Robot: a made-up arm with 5 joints. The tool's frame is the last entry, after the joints. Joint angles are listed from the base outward. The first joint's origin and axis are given. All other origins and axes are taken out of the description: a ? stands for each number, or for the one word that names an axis. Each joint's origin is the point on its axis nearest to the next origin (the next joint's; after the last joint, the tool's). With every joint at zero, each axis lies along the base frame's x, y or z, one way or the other. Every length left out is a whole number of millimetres.
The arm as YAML. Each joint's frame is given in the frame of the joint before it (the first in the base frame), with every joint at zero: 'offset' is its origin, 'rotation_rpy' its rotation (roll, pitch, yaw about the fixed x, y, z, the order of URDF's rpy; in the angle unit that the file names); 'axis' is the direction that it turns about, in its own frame. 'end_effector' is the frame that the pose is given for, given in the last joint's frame.
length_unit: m
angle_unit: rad
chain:
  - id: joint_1
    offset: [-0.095, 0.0, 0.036]
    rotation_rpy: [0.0, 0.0, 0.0]
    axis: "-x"
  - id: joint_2
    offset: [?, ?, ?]
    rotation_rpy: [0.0, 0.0, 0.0]
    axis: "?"
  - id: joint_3
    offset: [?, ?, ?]
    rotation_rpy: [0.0, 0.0, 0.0]
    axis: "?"
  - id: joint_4
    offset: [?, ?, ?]
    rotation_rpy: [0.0, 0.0, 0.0]
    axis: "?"
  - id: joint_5
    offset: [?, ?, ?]
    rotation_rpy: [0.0, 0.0, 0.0]
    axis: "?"
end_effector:
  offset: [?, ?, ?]
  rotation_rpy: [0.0, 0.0, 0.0]
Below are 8 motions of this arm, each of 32 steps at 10 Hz.
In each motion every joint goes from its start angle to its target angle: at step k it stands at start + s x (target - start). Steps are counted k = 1, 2, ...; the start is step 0. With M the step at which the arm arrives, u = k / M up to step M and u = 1 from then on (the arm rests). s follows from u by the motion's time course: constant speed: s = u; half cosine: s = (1 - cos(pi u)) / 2; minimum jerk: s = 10 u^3 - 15 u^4 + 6 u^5.
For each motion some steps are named. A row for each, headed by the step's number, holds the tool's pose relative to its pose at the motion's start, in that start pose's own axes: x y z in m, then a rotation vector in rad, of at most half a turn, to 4 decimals.
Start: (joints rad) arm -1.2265 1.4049 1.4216 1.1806 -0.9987
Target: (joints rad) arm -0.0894 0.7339 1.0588 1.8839 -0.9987
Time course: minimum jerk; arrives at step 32
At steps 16, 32:
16: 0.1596 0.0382 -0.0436 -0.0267 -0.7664 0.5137
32: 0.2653 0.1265 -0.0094 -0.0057 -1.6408 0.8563

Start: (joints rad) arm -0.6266 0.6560 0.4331 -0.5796 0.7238
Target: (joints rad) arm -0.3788 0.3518 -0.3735 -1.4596 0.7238
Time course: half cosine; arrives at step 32
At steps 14, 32:
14: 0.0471 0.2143 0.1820 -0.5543 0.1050 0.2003
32: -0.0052 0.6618 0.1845 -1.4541 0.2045 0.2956

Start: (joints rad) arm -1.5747 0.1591 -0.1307 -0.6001 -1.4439
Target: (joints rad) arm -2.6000 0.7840 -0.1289 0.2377 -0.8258
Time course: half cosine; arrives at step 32
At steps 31, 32:
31: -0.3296 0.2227 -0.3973 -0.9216 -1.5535 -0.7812
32: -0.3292 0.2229 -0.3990 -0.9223 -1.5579 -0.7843

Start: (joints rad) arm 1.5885 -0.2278 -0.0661 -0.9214 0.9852
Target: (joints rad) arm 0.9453 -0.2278 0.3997 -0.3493 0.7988
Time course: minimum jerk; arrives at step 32
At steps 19, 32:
19: 0.1802 -0.0419 -0.2728 0.5465 0.1587 0.2450
32: 0.2234 -0.0019 -0.3997 0.7792 0.2553 0.2991

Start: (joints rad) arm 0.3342 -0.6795 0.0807 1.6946 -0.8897
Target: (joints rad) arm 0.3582 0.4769 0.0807 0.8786 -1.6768
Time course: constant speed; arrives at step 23
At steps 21, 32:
21: 0.1889 0.0297 0.1723 -0.2951 -0.1107 0.6540
32: 0.1980 0.0450 0.1912 -0.3275 -0.1137 0.7167

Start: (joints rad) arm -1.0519 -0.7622 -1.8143 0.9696 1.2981
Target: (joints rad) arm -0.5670 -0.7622 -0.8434 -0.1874 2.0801
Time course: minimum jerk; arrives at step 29
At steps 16, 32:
16: -0.2030 0.3447 0.1768 -0.9168 -0.4577 -1.0699
32: -0.1002 0.6055 0.0222 -1.4044 -0.8757 -1.8766

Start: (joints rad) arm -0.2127 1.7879 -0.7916 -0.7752 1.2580
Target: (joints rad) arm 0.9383 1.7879 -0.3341 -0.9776 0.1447
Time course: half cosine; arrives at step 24
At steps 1, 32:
1: 0.0018 0.0001 0.0003 -0.0006 -0.0014 0.0073
32: 0.1833 0.3344 0.1147 -0.3747 -0.2197 1.6807

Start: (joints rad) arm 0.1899 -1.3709 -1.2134 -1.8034 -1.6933
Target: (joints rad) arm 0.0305 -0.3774 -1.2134 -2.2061 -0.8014
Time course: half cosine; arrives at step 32
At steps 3, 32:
3: -0.0052 0.0008 -0.0012 0.0004 -0.0014 -0.0392
32: -0.0647 0.2747 -0.1213 0.0155 -0.2942 -1.7407

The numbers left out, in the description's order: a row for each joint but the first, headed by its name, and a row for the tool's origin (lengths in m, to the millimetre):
joint_2: xyz 0.0 -0.003 0.014, axis -y
joint_3: xyz -0.054 0.0 0.093, axis -z
joint_4: xyz 0.202 -0.075 0.0, axis -y
joint_5: xyz -0.149 0.0 0.161, axis -z
tool: xyz 0.009 -0.27 0.0

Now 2 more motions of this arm.
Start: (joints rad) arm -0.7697 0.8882 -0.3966 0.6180 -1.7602
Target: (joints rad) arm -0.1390 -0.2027 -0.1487 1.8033 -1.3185
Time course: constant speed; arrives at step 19
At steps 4, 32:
4: -0.0174 0.0069 -0.0432 -0.0047 -0.0231 -0.0590
32: -0.0520 0.1030 -0.1463 0.0000 0.0993 -0.1603

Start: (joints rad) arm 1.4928 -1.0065 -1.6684 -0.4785 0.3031
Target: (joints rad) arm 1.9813 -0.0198 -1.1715 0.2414 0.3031
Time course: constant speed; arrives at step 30
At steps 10, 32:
10: -0.1243 0.0770 -0.0062 -0.1604 -0.1781 -0.3827
32: -0.2264 0.3195 -0.0634 -0.8133 -0.5945 -0.8169

